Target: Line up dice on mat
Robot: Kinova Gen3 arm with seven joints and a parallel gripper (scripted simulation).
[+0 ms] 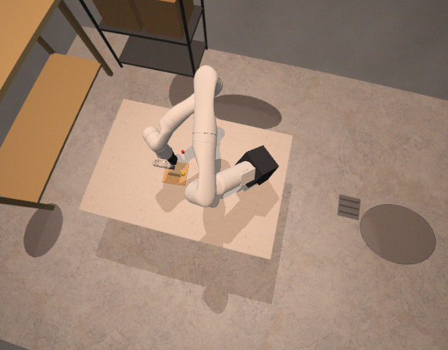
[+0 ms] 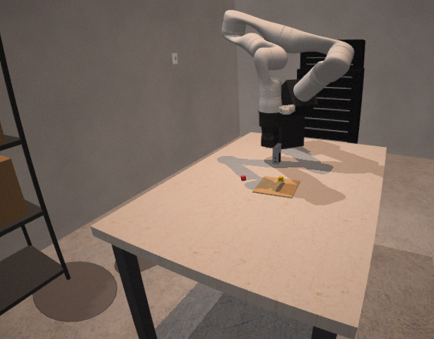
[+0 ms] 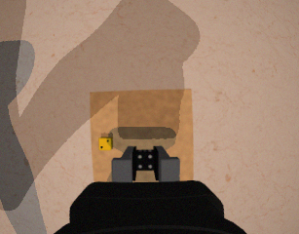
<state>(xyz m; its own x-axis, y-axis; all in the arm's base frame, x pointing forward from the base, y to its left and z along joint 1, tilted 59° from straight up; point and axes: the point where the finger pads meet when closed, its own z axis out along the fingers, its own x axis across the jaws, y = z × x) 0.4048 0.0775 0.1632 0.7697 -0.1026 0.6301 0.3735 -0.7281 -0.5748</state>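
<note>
My hand is 110 mm above the tan mat. Also, from my hand: black die: 10 mm below; then yellow die: 50 mm behind, 20 mm to the right, 100 mm below; then red die: 40 mm ahead, 130 mm to the right, 100 mm below.
</note>
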